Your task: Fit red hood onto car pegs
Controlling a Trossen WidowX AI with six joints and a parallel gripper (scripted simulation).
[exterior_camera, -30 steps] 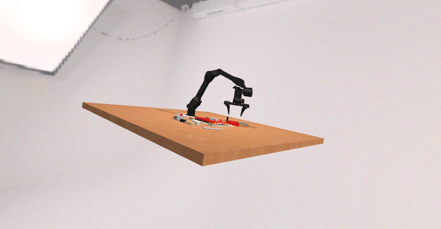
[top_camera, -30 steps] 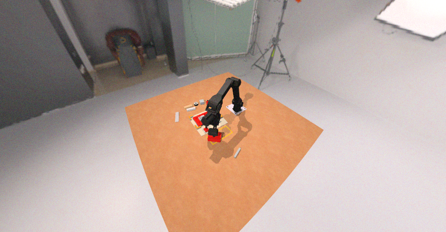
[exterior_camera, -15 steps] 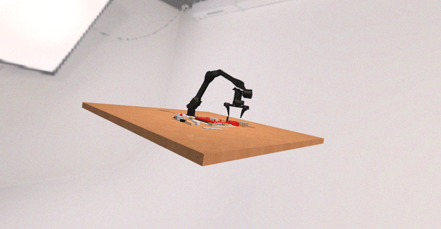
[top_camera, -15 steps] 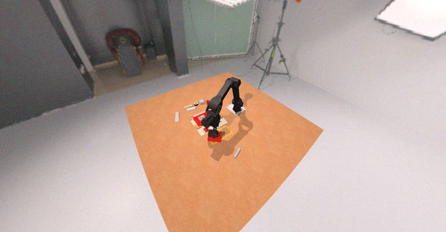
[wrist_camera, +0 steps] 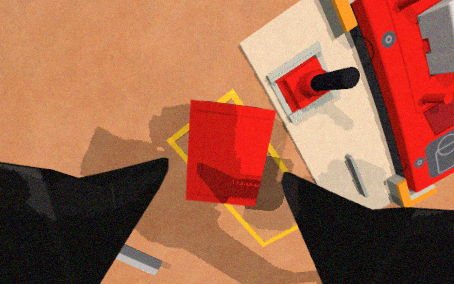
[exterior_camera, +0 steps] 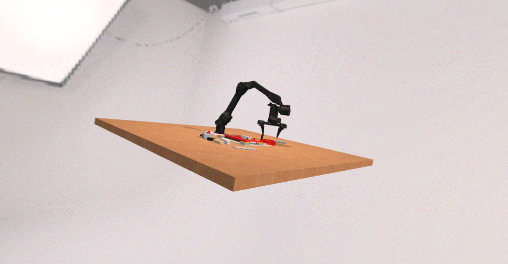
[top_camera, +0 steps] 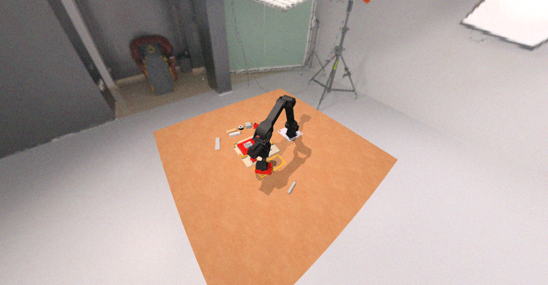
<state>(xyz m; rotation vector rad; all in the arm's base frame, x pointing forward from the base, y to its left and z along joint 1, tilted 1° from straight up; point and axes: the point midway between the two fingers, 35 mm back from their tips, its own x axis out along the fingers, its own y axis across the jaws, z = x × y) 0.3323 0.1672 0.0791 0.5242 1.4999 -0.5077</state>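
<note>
My gripper tip is 30 mm above the red hood. Round my gripper tip: grey engine block 200 mm to the right, 20 mm below; then cream jig 190 mm to the right, 30 mm below, 30 mm behind.
</note>
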